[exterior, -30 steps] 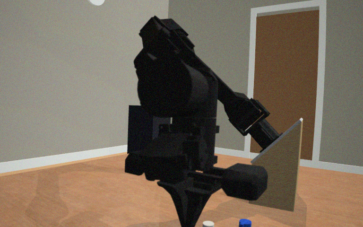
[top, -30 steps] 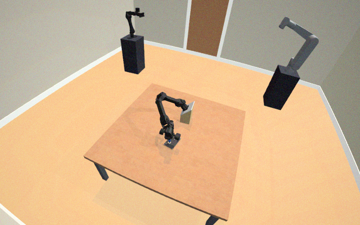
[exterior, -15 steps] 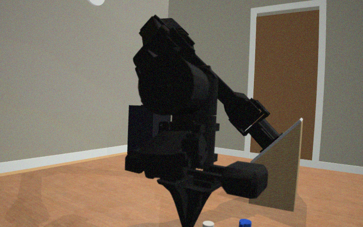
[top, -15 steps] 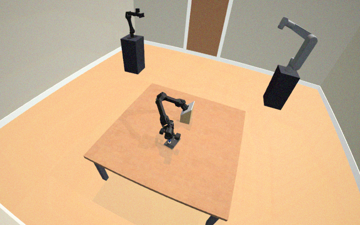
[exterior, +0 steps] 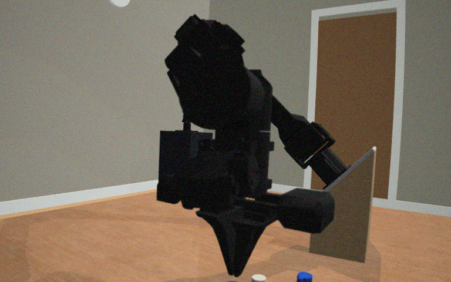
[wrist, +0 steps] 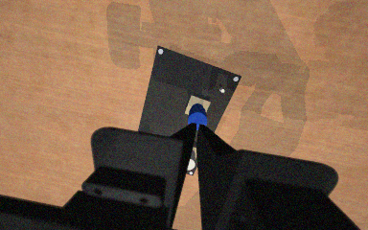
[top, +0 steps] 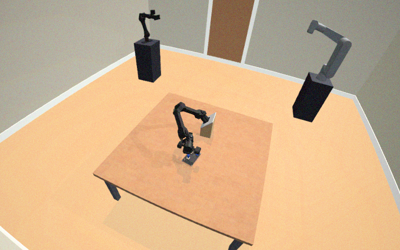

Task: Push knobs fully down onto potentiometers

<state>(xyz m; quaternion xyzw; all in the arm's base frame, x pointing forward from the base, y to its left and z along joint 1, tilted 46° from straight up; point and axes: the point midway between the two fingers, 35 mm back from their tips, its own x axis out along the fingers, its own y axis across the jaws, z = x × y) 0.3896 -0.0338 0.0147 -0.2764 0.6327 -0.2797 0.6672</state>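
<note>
Now: gripper tip 3 cm above the blue knob.
</note>
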